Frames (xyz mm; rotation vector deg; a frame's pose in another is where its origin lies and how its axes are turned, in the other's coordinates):
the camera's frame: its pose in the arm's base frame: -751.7 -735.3 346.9 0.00 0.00 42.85
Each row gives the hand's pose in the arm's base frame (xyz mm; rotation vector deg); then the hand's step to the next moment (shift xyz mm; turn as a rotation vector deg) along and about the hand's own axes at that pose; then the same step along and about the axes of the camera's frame.
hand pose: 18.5 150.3 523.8 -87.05 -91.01 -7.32
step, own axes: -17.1 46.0 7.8 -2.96 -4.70 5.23
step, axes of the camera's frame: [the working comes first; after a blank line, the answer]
step, axes of the arm's base frame: 31.7 3.1 -38.2 -7.15 -0.06 -2.66

25.3 -19.3 -38.2 -5.28 4.82 -2.66
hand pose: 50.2 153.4 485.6 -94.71 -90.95 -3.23
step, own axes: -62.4 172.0 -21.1 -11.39 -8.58 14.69
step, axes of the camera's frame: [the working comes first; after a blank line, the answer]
step, axes of the arm's base frame: 143.5 -39.3 -108.6 -16.79 -2.03 -11.54

78.5 -126.4 -108.6 -13.69 9.93 -11.54
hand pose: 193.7 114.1 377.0 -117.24 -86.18 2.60
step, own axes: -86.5 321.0 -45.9 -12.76 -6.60 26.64
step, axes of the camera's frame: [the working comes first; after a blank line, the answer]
step, axes of the arm's base frame: 261.6 -155.5 -141.5 -19.89 1.62 -22.75

86.1 -291.9 -141.5 -13.49 14.71 -22.75
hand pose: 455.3 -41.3 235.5 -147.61 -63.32 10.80
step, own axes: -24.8 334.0 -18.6 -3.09 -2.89 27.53
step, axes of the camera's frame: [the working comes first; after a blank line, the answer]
step, axes of the arm's base frame: 214.5 -237.8 -99.7 -10.92 6.44 -24.80

-4.4 -320.2 -99.7 -3.63 12.15 -24.80
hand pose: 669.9 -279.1 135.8 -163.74 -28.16 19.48
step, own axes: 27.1 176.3 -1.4 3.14 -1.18 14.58
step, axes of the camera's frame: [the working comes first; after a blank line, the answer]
step, axes of the arm's base frame: 78.1 -152.8 -48.6 -1.30 4.76 -14.12

-46.7 -165.2 -48.6 2.29 4.38 -14.12
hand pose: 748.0 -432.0 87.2 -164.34 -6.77 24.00
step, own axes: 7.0 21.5 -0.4 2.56 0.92 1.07
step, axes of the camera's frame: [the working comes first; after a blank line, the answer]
step, axes of the arm's base frame: 7.8 -20.1 -6.8 2.18 -0.36 -1.92

-8.0 -20.0 -6.8 1.35 -1.74 -1.92
